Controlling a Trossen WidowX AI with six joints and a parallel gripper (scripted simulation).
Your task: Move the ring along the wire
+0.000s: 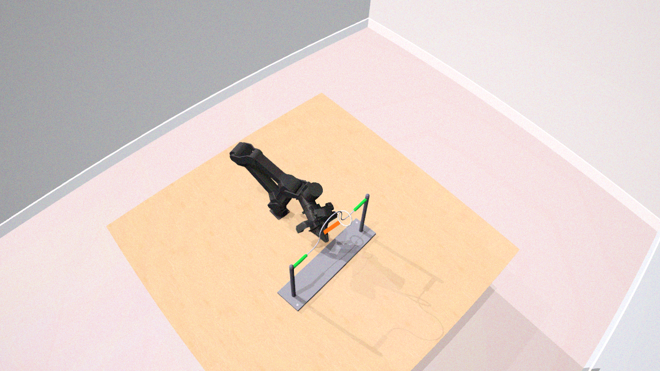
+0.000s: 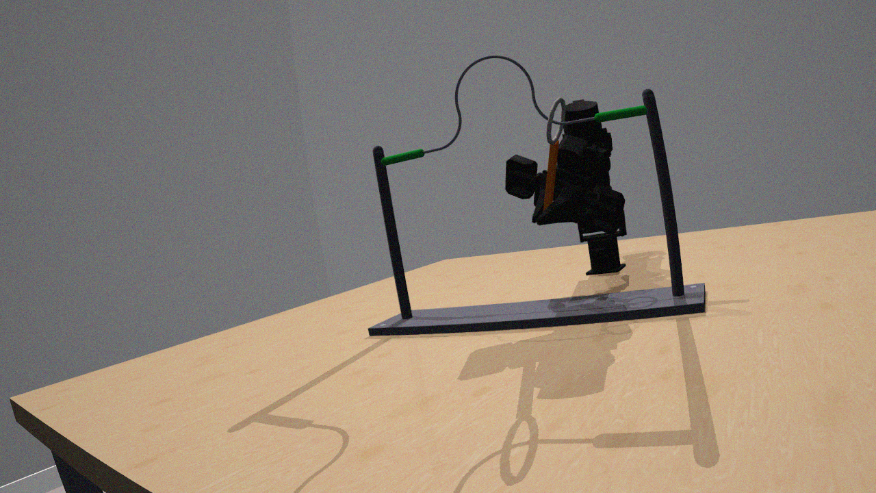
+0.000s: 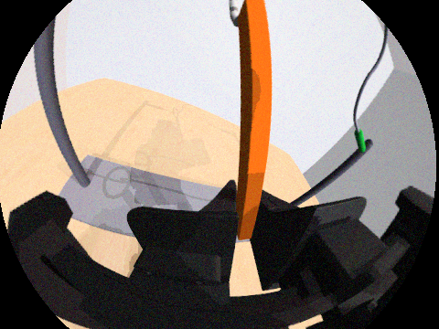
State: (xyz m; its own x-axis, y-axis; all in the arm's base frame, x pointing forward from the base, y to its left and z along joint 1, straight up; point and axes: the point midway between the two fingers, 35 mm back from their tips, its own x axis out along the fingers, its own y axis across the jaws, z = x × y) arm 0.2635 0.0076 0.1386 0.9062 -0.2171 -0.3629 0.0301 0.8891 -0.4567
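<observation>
The ring with orange handle is 40 mm to the left of my gripper tip and 90 mm above it.
</observation>
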